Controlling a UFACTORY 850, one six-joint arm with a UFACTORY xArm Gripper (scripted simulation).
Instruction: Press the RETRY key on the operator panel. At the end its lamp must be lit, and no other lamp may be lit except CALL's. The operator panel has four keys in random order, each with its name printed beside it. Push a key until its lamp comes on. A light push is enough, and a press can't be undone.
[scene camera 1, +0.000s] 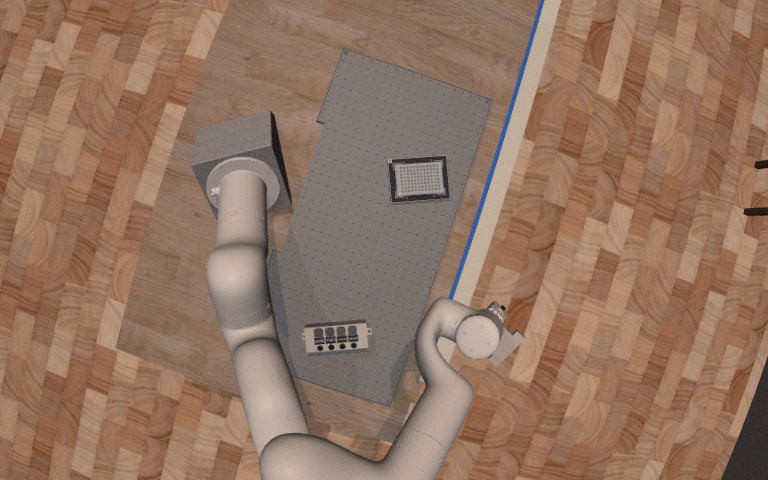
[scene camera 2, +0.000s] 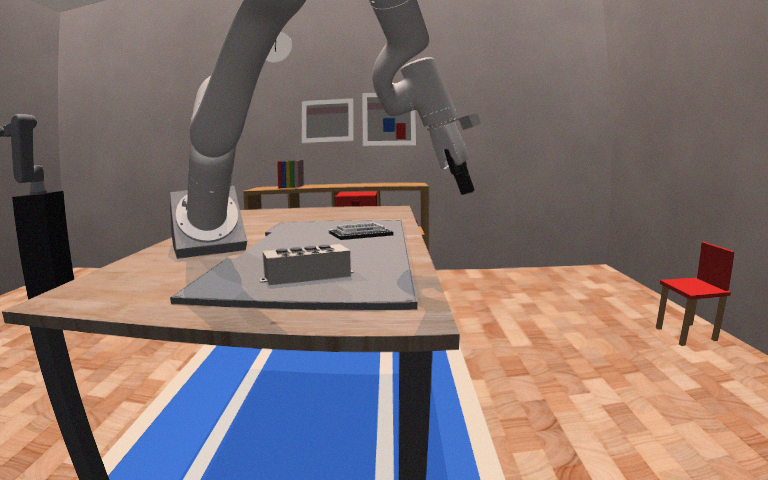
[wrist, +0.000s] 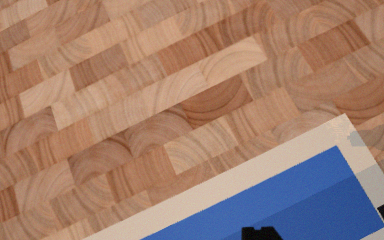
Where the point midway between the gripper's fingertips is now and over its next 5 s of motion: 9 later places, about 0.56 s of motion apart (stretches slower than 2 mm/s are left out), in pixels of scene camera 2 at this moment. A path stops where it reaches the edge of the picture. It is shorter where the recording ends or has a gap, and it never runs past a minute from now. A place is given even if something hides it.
My gripper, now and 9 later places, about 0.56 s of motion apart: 468, 192; 451, 196; 427, 201; 398, 205; 366, 209; 332, 214; 303, 218; 302, 228; 297, 233; 287, 234
